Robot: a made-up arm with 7 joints. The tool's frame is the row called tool.
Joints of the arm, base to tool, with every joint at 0 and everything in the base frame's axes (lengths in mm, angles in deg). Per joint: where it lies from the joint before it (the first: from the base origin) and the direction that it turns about. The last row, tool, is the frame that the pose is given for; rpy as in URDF.
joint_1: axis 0 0 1 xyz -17.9 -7.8 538.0
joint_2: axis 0 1 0 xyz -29.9 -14.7 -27.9
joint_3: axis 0 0 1 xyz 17.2 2.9 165.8
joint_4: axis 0 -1 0 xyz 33.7 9.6 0.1
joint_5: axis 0 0 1 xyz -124.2 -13.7 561.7
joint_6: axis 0 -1 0 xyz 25.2 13.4 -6.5
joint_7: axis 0 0 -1 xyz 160.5 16.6 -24.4
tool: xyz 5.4 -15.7 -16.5 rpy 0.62 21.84 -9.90
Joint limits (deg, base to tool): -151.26..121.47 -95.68..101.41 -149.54..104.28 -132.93..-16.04 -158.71..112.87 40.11..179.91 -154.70..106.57
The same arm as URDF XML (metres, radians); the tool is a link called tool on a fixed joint. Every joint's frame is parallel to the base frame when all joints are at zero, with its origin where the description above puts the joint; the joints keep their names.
<robot name="arm">
  <link name="base"/>
  <link name="link1"/>
  <link name="link2"/>
  <link name="link3"/>
  <link name="link4"/>
  <link name="link5"/>
  <link name="link6"/>
  <link name="link7"/>
  <link name="tool"/>
  <joint name="joint_1" type="revolute">
    <parent link="base"/>
    <child link="link1"/>
    <origin xyz="-0.0179 -0.0078 0.538"/>
    <axis xyz="0 0 1"/>
    <limit lower="-2.64" upper="2.1201"/>
  </joint>
  <joint name="joint_2" type="revolute">
    <parent link="link1"/>
    <child link="link2"/>
    <origin xyz="-0.0299 -0.0147 -0.0279"/>
    <axis xyz="0 1 0"/>
    <limit lower="-1.6699" upper="1.7699"/>
  </joint>
  <joint name="joint_3" type="revolute">
    <parent link="link2"/>
    <child link="link3"/>
    <origin xyz="0.0172 0.0029 0.1658"/>
    <axis xyz="0 0 1"/>
    <limit lower="-2.61" upper="1.82"/>
  </joint>
  <joint name="joint_4" type="revolute">
    <parent link="link3"/>
    <child link="link4"/>
    <origin xyz="0.0337 0.0096 0.0001"/>
    <axis xyz="0 -1 0"/>
    <limit lower="-2.3201" upper="-0.28"/>
  </joint>
  <joint name="joint_5" type="revolute">
    <parent link="link4"/>
    <child link="link5"/>
    <origin xyz="-0.1242 -0.0137 0.5617"/>
    <axis xyz="0 0 1"/>
    <limit lower="-2.77" upper="1.97"/>
  </joint>
  <joint name="joint_6" type="revolute">
    <parent link="link5"/>
    <child link="link6"/>
    <origin xyz="0.0252 0.0134 -0.0065"/>
    <axis xyz="0 -1 0"/>
    <limit lower="0.7001" upper="3.14"/>
  </joint>
  <joint name="joint_7" type="revolute">
    <parent link="link6"/>
    <child link="link7"/>
    <origin xyz="0.1605 0.0166 -0.0244"/>
    <axis xyz="0 0 -1"/>
    <limit lower="-2.7" upper="1.86"/>
  </joint>
  <joint name="tool_joint" type="fixed">
    <parent link="link7"/>
    <child link="tool"/>
    <origin xyz="0.0054 -0.0157 -0.0165" rpy="0.0108 0.3812 -0.1728"/>
  </joint>
</robot>

